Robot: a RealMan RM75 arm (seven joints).
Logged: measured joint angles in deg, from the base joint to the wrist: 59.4 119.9 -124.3 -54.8 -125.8 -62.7 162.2; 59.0 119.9 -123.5 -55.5 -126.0 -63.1 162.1; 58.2 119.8 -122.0 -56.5 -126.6 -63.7 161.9; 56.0 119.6 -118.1 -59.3 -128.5 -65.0 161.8; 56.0 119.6 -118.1 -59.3 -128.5 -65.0 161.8; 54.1 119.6 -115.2 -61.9 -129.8 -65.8 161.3; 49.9 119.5 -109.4 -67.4 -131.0 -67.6 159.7; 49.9 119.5 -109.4 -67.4 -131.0 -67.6 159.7; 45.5 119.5 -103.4 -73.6 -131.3 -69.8 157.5; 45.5 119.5 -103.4 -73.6 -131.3 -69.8 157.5; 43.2 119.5 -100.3 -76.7 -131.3 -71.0 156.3; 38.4 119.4 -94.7 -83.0 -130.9 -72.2 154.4; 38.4 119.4 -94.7 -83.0 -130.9 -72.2 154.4
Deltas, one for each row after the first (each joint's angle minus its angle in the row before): -0.4 0.0 0.8 -0.7 -0.2 -0.4 -0.1; -0.8 -0.1 1.5 -1.0 -0.6 -0.6 -0.2; -2.2 -0.2 3.9 -2.8 -1.9 -1.3 -0.1; 0.0 0.0 0.0 0.0 0.0 0.0 0.0; -1.9 0.0 2.9 -2.6 -1.3 -0.8 -0.5; -4.2 -0.1 5.8 -5.5 -1.2 -1.8 -1.6; 0.0 0.0 0.0 0.0 0.0 0.0 0.0; -4.4 0.0 6.0 -6.2 -0.3 -2.2 -2.2; 0.0 0.0 0.0 0.0 0.0 0.0 0.0; -2.3 0.0 3.1 -3.1 0.0 -1.2 -1.2; -4.8 -0.1 5.6 -6.3 0.4 -1.2 -1.9; 0.0 0.0 0.0 0.0 0.0 0.0 0.0
